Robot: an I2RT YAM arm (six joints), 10 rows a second.
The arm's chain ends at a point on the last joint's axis. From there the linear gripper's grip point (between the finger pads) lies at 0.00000 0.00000 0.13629 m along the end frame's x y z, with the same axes.
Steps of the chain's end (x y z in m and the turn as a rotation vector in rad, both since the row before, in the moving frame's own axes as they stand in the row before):
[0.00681 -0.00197 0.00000 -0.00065 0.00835 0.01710]
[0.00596 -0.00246 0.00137 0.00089 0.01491 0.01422]
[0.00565 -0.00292 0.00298 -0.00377 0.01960 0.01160]
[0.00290 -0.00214 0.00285 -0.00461 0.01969 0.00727]
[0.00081 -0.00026 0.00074 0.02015 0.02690 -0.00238]
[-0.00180 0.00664 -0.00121 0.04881 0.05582 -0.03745]
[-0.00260 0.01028 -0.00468 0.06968 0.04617 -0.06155]
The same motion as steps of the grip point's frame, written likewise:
[0.00795 -0.00187 0.00000 -0.00065 0.00835 0.01710]
[0.00799 -0.00257 0.00135 0.00089 0.01491 0.01422]
[0.00832 -0.00239 0.00295 -0.00377 0.01960 0.01160]
[0.00558 -0.00150 0.00282 -0.00461 0.01969 0.00727]
[0.00447 -0.00301 0.00066 0.02015 0.02690 -0.00238]
[0.00567 -0.00015 -0.00158 0.04881 0.05582 -0.03745]
[0.00339 0.00061 -0.00516 0.06968 0.04617 -0.06155]

